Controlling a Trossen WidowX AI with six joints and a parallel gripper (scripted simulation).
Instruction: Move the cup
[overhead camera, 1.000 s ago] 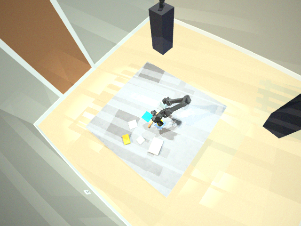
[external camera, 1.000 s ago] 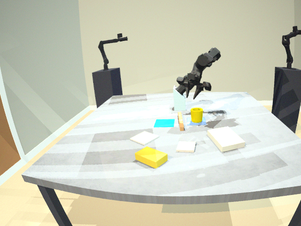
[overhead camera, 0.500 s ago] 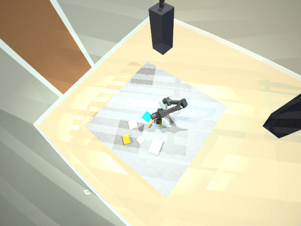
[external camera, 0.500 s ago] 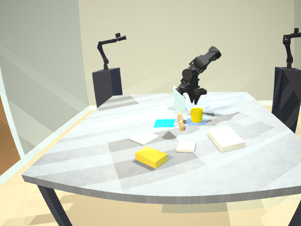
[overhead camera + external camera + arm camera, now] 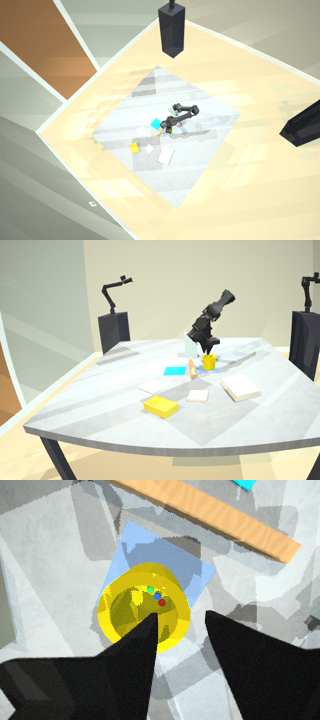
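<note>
Right now the yellow cup is 20 mm ahead of my gripper tip, 20 mm to the left of it and 40 mm below it. From my gripper tip the other things lie so: white slab 250 mm ahead, 170 mm to the left, 60 mm below; then cyan pad 60 mm ahead, 160 mm to the right, 90 mm below; then wooden bar 40 mm ahead, 70 mm to the right, 80 mm below.
</note>
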